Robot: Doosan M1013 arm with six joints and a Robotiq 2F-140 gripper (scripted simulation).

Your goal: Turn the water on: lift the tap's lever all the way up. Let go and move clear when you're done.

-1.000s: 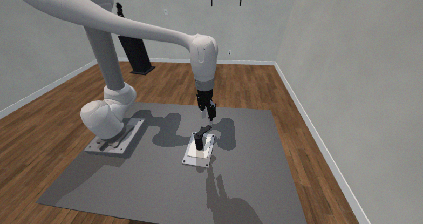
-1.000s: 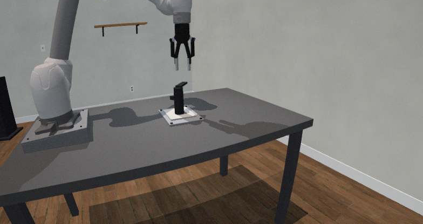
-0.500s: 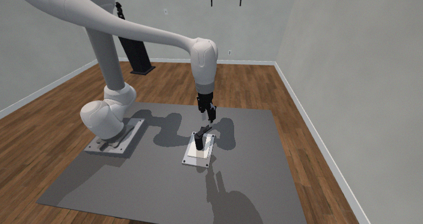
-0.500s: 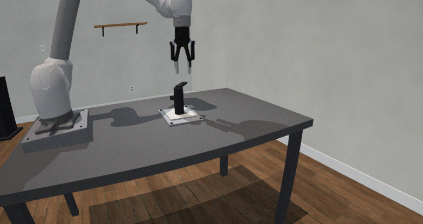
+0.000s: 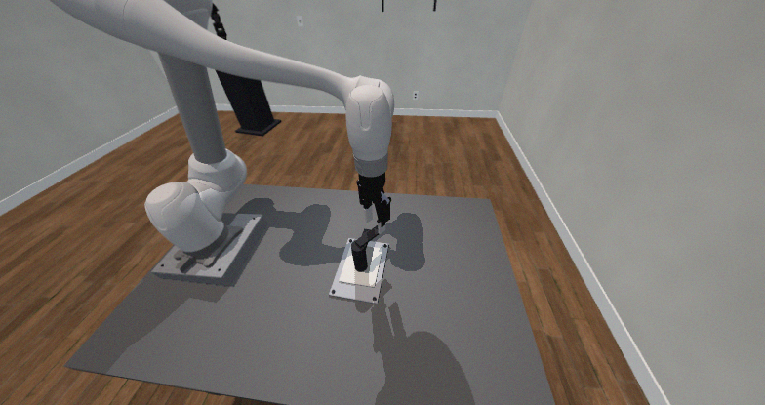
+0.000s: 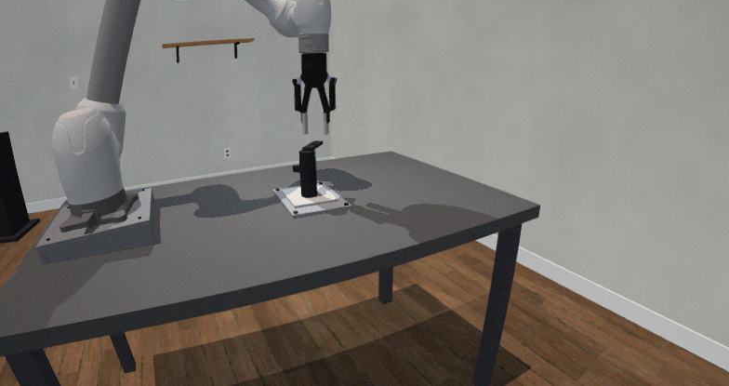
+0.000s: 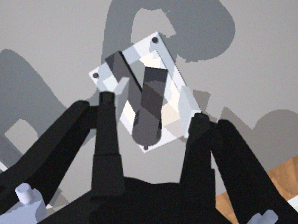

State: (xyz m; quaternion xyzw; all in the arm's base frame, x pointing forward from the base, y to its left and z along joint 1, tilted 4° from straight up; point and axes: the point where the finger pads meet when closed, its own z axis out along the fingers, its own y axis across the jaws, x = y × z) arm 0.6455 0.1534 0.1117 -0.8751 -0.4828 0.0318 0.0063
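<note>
Now: hand 2 cm past the tap lever, 2 cm to the left of it and 6 cm above it. The rest, counted from my hand: black tap 3 cm behind, 5 cm to the right, 11 cm below.
</note>
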